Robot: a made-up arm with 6 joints.
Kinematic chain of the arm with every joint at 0, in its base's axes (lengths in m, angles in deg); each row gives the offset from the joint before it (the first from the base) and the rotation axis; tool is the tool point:
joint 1: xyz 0 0 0.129 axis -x
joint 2: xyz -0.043 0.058 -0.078 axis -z
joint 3: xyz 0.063 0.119 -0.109 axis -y
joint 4: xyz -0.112 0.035 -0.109 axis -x
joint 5: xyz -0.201 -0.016 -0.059 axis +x
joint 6: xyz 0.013 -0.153 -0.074 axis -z
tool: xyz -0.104 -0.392 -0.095
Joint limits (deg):
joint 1: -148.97..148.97
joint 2: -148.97..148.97
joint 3: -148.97..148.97
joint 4: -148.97..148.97
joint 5: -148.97..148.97
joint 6: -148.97..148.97
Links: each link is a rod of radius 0.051 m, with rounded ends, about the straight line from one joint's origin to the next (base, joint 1, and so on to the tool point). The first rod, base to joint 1, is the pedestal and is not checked.
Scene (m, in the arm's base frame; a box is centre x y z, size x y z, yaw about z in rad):
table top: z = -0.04
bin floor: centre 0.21 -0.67 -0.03 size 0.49 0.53 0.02 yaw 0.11
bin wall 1: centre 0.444 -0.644 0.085 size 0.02 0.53 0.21 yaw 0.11
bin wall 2: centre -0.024 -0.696 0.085 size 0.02 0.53 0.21 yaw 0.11
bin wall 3: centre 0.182 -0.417 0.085 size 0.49 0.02 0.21 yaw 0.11
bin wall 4: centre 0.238 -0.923 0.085 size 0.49 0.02 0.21 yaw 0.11
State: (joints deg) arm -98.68 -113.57 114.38 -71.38 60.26 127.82
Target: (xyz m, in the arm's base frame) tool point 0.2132 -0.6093 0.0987
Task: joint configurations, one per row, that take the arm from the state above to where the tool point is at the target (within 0.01 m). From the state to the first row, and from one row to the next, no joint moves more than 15 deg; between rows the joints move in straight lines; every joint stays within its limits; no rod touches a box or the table.
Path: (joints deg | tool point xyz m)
1: -102.87 -109.08 117.26 -67.81 57.39 113.69 | -0.4141 0.6729 0.5541
2: -107.06 -104.58 120.15 -64.24 54.52 99.57 | -0.4857 0.5871 0.7320
3: -111.25 -100.09 123.03 -60.68 51.65 85.44 | -0.5232 0.4346 0.9006
4: -115.44 -95.60 125.91 -57.11 48.77 71.31 | -0.5165 0.2262 1.0331
5: -119.63 -91.10 128.79 -53.54 45.90 57.19 | -0.4627 -0.0163 1.1059
6: -123.82 -86.61 131.68 -49.97 43.03 43.06 | -0.3674 -0.2641 1.1037
7: -128.02 -82.12 134.56 -46.40 40.16 28.93 | -0.2428 -0.4858 1.0235
8: -132.21 -77.62 137.44 -42.83 37.29 14.81 | -0.1064 -0.6535 0.8754
9: -136.40 -73.13 140.32 -39.27 34.42 0.68 | 0.0222 -0.7488 0.6804
10: -140.59 -68.64 143.20 -35.70 31.55 -13.44 | 0.1258 -0.7659 0.4670
11: -144.78 -64.14 146.09 -32.13 28.67 -27.57 | 0.1916 -0.7128 0.2646
12: -148.97 -59.65 148.97 -28.56 25.80 -41.70 | 0.2132 -0.6093 0.0987

